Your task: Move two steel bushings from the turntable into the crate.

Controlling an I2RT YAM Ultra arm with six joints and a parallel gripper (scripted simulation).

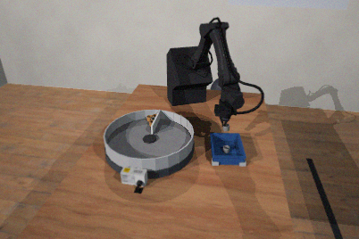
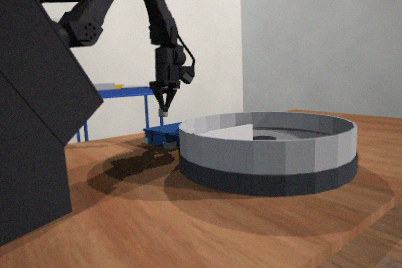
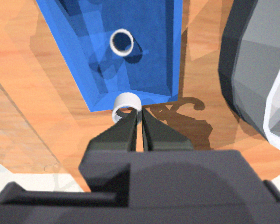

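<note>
Right now my hand is 40 mm short of the blue crate, 40 mm to the right of it and 100 mm above it. The rest, counted from my hand: grey turntable: 210 mm ahead, 290 mm to the right, 70 mm below.
</note>
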